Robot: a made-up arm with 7 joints. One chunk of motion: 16 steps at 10 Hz.
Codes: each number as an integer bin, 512 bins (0 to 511) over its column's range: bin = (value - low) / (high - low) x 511, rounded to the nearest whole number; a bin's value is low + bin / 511 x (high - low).
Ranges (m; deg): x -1.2..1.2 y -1.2..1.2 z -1.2..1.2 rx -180..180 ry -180..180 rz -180..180
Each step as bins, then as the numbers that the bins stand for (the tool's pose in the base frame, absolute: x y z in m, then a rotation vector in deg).
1 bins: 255 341 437 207 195 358
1 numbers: -0.0023 0.4016 0.8524 -34.17 -42.62 72.21
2 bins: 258 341 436 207 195 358
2 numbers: 0.0117 0.4016 0.8477 -34.17 -42.62 72.21
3 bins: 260 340 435 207 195 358
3 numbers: 0.0211 0.3969 0.8431 -34.17 -42.62 72.21
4 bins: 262 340 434 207 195 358
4 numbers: 0.0305 0.3969 0.8384 -34.17 -42.62 72.21
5 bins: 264 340 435 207 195 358
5 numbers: 0.0399 0.3969 0.8431 -34.17 -42.62 72.21
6 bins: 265 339 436 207 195 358
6 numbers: 0.0446 0.3922 0.8477 -34.17 -42.62 72.21
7 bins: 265 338 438 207 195 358
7 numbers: 0.0446 0.3875 0.8571 -34.17 -42.62 72.21
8 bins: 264 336 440 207 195 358
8 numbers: 0.0399 0.3781 0.8665 -34.17 -42.62 72.21
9 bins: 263 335 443 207 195 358
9 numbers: 0.0352 0.3734 0.8806 -34.17 -42.62 72.21
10 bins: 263 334 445 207 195 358
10 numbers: 0.0352 0.3687 0.8900 -34.17 -42.62 72.21
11 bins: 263 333 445 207 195 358
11 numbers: 0.0352 0.3640 0.8900 -34.17 -42.62 72.21
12 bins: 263 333 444 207 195 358
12 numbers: 0.0352 0.3640 0.8853 -34.17 -42.62 72.21
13 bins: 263 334 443 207 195 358
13 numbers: 0.0352 0.3687 0.8806 -34.17 -42.62 72.21
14 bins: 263 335 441 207 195 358
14 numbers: 0.0352 0.3734 0.8712 -34.17 -42.62 72.21
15 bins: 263 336 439 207 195 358
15 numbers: 0.0352 0.3781 0.8618 -34.17 -42.62 72.21
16 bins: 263 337 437 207 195 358
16 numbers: 0.0352 0.3828 0.8524 -34.17 -42.62 72.21
